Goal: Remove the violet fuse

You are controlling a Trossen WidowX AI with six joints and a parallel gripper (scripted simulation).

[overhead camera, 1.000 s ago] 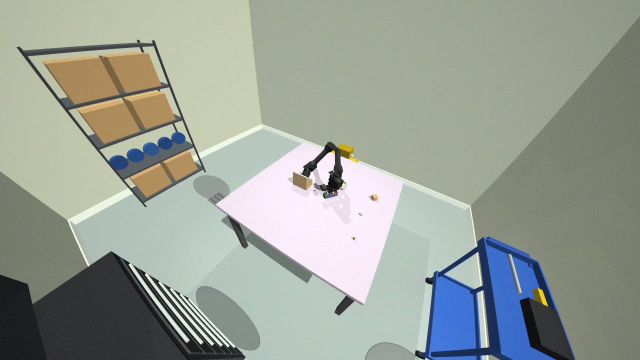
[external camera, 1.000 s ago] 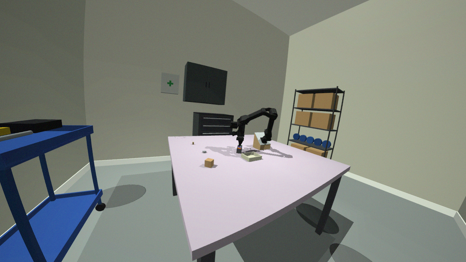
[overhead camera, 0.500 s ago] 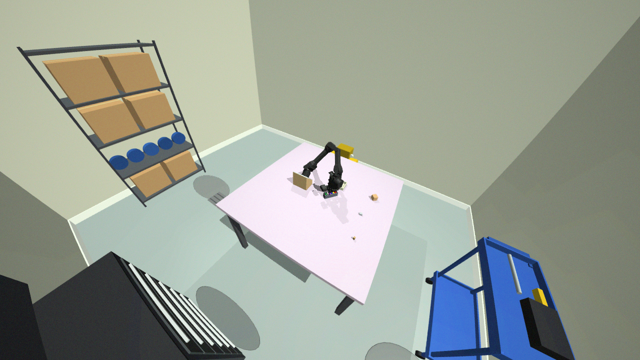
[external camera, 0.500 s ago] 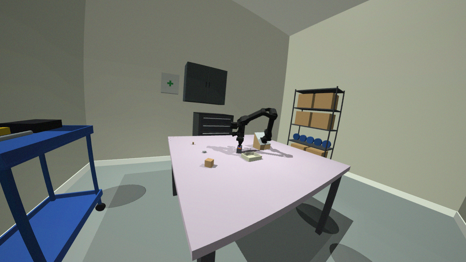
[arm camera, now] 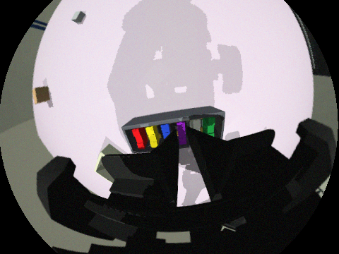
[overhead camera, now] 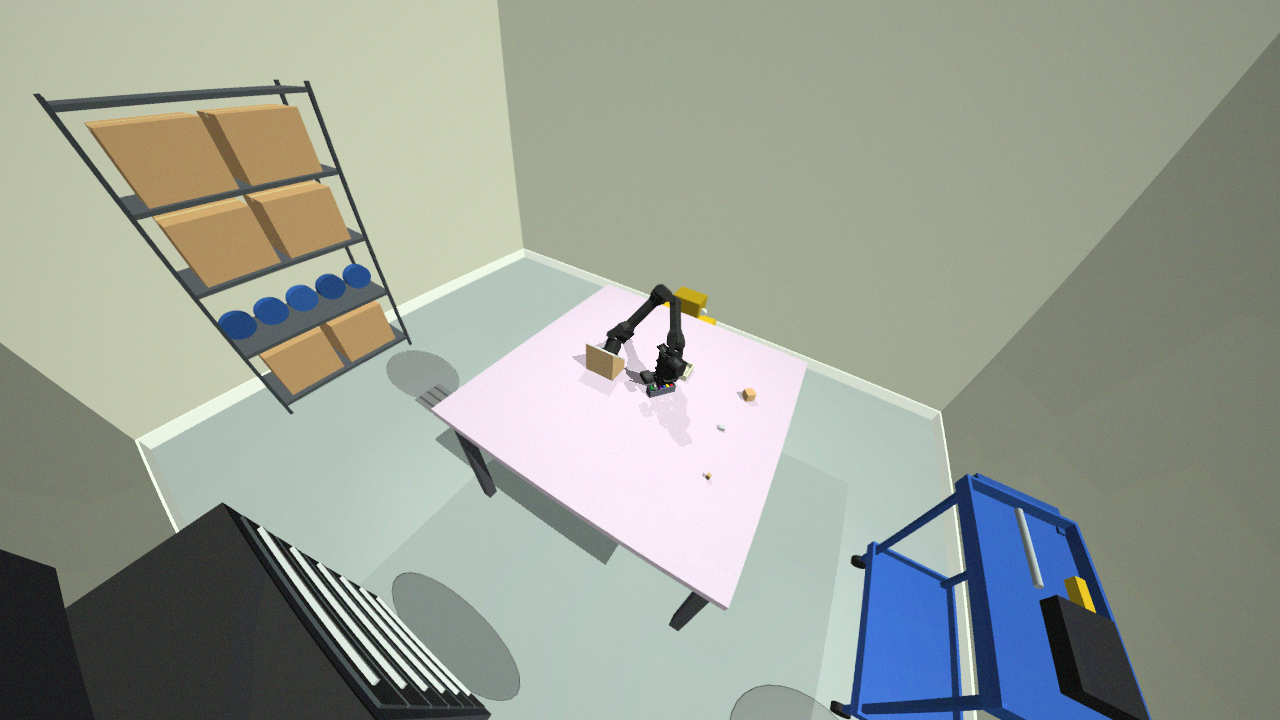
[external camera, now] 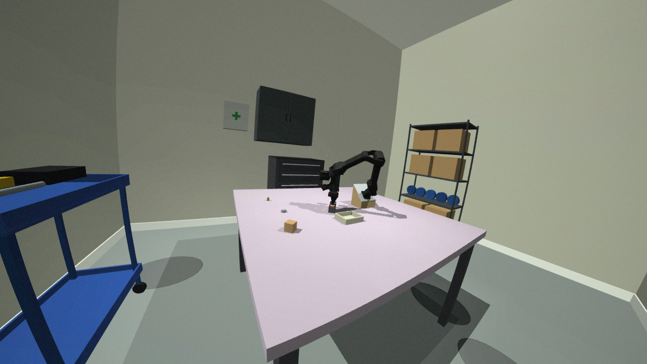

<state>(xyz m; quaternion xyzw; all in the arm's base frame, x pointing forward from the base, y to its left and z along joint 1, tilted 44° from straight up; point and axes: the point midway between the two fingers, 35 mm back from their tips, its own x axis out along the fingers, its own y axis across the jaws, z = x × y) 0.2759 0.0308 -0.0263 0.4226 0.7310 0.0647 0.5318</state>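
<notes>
Right now the violet fuse is 1 cm below my gripper tip. Round my gripper tip: grey piece (32 cm ahead, 1 cm to the right, 3 cm below); tray (1 cm behind, 18 cm to the left, 3 cm below); tan cube (35 cm ahead, 23 cm to the left, 1 cm below).
</notes>
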